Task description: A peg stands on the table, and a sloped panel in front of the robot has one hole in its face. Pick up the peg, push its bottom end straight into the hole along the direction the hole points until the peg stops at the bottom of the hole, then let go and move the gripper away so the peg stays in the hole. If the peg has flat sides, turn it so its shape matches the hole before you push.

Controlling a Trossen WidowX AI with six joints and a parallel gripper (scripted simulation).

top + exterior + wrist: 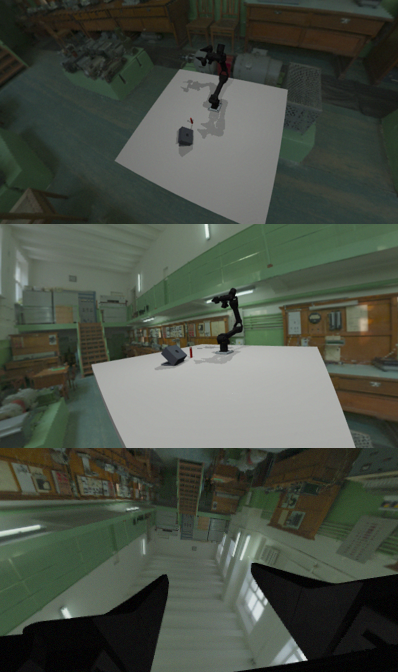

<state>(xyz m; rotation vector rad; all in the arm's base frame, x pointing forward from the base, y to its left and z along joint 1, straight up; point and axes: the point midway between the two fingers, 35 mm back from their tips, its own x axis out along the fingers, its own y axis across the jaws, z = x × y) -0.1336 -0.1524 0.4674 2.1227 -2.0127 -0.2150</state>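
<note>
Now: the red square peg 390 mm ahead of my gripper tip, 70 mm to the left of it and 430 mm below it. The rest, counted from my gripper tip: sloped dark grey panel 550 mm ahead, 110 mm to the left, 430 mm below.
</note>
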